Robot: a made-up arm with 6 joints. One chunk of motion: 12 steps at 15 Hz.
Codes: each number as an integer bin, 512 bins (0 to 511) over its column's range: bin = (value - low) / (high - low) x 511, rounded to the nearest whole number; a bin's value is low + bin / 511 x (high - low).
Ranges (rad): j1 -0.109..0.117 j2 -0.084..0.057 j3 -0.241..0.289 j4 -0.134..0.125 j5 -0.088..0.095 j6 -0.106..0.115
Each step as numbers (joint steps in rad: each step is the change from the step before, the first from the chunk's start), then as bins.
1 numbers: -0.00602 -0.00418 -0.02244 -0.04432 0.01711 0.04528
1 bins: 233 289 211 177 294 350
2 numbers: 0.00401 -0.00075 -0.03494 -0.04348 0.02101 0.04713
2 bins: 256 302 199 179 304 354
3 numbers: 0.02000 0.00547 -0.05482 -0.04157 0.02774 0.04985
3 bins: 292 324 180 182 323 360
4 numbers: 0.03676 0.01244 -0.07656 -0.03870 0.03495 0.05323
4 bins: 330 350 159 188 343 368
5 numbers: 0.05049 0.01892 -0.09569 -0.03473 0.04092 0.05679
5 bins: 361 373 140 196 360 376
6 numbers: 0.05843 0.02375 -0.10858 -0.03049 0.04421 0.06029
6 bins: 379 390 128 204 369 384
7 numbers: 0.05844 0.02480 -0.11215 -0.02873 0.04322 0.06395
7 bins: 379 394 124 208 366 393
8 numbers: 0.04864 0.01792 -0.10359 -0.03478 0.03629 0.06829
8 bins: 356 369 132 196 347 403
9 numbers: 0.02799 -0.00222 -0.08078 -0.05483 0.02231 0.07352
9 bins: 310 296 154 156 308 415
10 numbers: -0.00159 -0.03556 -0.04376 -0.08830 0.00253 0.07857
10 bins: 243 176 190 90 253 427
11 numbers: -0.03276 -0.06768 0.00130 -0.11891 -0.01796 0.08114
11 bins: 172 59 234 30 196 433
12 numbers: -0.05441 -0.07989 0.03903 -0.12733 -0.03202 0.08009
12 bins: 123 15 270 13 156 430
